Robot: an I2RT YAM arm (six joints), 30 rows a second.
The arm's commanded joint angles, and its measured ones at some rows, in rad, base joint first. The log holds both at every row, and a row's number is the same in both.
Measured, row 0:
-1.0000 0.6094 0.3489 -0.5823 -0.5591 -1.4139
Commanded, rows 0 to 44:
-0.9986 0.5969 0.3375 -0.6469 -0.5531 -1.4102
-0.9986 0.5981 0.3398 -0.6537 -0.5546 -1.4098
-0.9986 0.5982 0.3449 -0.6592 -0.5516 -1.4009
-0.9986 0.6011 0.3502 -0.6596 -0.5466 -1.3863
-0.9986 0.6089 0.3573 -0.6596 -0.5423 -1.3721
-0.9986 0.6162 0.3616 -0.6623 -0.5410 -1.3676
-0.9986 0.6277 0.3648 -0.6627 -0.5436 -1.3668
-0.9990 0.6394 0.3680 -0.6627 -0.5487 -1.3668
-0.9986 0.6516 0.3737 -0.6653 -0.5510 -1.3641
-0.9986 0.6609 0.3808 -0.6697 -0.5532 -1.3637
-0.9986 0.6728 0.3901 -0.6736 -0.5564 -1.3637
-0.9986 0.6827 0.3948 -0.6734 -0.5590 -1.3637
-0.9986 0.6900 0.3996 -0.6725 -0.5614 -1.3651
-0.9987 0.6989 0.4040 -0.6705 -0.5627 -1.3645
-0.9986 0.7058 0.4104 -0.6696 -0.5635 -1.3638
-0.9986 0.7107 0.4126 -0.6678 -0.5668 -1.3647
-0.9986 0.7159 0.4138 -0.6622 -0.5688 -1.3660
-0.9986 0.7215 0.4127 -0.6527 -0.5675 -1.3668
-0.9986 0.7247 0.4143 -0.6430 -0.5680 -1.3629
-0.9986 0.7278 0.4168 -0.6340 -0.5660 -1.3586
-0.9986 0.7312 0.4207 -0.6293 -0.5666 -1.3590
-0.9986 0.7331 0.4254 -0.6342 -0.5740 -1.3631
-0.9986 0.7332 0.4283 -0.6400 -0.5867 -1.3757
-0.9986 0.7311 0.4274 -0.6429 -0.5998 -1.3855
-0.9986 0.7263 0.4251 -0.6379 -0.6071 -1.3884
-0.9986 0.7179 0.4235 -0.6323 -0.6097 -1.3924
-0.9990 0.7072 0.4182 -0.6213 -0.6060 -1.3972
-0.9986 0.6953 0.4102 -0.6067 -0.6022 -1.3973
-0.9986 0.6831 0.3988 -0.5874 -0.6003 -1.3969
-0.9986 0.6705 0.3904 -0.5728 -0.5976 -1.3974
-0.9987 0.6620 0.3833 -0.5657 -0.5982 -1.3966
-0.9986 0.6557 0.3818 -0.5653 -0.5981 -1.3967
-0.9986 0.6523 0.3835 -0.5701 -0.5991 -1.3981
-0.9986 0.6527 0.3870 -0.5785 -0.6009 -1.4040
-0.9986 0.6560 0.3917 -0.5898 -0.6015 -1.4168
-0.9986 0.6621 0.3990 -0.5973 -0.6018 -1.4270
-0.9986 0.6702 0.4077 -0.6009 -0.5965 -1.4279
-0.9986 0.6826 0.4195 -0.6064 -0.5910 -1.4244
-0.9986 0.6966 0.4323 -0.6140 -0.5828 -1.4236
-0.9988 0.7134 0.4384 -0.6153 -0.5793 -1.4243
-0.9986 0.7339 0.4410 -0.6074 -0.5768 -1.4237
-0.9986 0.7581 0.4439 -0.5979 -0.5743 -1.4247
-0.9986 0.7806 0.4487 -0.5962 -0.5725 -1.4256
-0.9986 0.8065 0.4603 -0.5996 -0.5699 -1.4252
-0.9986 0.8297 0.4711 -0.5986 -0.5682 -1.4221
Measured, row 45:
-1.0000 0.7872 0.4309 -0.5873 -0.5777 -1.4250
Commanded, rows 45 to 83:
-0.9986 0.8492 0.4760 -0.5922 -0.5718 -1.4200
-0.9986 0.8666 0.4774 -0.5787 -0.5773 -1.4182
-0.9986 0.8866 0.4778 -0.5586 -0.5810 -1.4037
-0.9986 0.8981 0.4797 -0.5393 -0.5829 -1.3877
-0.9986 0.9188 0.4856 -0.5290 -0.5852 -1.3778
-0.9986 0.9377 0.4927 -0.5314 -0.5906 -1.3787
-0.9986 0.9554 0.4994 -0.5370 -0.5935 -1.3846
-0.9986 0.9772 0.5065 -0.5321 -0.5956 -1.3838
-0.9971 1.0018 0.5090 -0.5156 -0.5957 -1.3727
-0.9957 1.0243 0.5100 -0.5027 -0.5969 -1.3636
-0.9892 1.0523 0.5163 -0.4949 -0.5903 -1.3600
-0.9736 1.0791 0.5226 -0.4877 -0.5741 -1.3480
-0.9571 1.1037 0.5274 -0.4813 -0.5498 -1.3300
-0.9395 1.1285 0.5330 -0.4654 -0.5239 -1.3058
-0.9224 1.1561 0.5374 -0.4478 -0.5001 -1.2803
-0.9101 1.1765 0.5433 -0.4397 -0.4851 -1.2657
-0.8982 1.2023 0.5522 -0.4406 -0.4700 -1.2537
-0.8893 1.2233 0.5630 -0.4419 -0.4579 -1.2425
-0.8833 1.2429 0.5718 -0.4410 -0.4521 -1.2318
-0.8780 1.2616 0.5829 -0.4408 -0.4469 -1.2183
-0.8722 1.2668 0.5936 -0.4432 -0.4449 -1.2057
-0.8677 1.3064 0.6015 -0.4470 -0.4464 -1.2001
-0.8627 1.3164 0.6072 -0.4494 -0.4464 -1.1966
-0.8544 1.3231 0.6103 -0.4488 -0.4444 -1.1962
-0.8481 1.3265 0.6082 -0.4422 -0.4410 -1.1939
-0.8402 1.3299 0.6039 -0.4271 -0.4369 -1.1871
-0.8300 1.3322 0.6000 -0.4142 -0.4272 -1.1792
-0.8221 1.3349 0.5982 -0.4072 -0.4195 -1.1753
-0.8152 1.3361 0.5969 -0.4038 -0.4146 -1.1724
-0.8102 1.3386 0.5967 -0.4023 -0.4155 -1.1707
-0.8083 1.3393 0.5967 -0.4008 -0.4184 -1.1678
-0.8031 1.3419 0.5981 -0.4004 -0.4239 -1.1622
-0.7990 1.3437 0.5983 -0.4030 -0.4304 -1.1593
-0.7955 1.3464 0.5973 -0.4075 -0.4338 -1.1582
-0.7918 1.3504 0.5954 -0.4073 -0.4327 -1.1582
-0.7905 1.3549 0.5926 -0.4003 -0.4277 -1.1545
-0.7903 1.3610 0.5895 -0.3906 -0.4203 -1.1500
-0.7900 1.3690 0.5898 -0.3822 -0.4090 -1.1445
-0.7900 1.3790 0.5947 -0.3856 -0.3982 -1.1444
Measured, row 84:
-0.7956 1.3548 0.5922 -0.3889 -0.4236 -1.1687
